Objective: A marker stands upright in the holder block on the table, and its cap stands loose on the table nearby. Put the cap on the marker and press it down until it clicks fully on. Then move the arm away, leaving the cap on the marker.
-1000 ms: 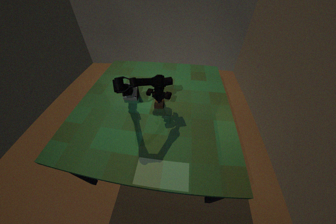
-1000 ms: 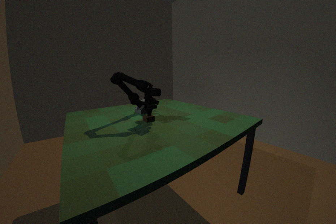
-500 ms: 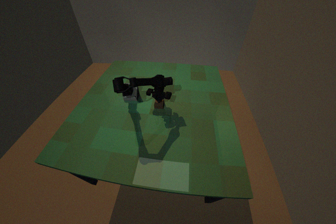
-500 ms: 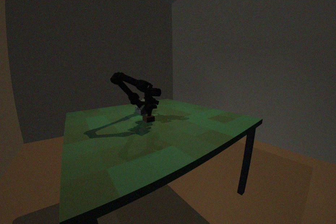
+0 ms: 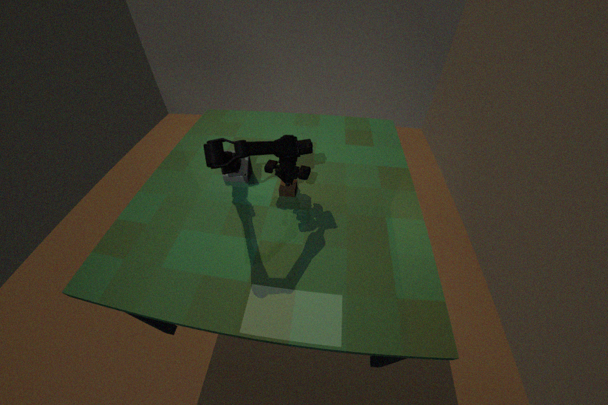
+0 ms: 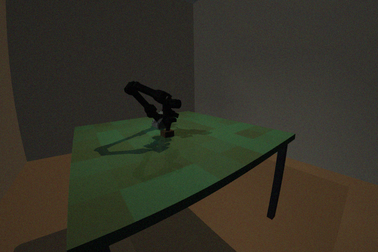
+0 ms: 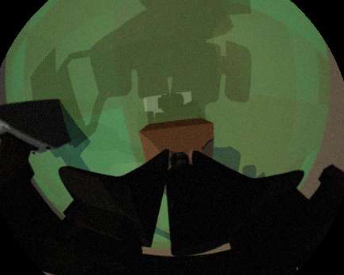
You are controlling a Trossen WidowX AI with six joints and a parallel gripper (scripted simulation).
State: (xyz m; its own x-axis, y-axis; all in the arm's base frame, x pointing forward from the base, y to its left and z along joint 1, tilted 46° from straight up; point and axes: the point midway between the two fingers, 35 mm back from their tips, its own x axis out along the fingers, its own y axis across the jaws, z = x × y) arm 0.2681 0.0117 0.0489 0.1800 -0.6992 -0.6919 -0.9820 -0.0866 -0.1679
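Now: the holder block 2 cm below my gripper tip and 1 cm to the right of it. The rest, counted from my gripper tip: dark cap (5 cm above, 1 cm to the right).
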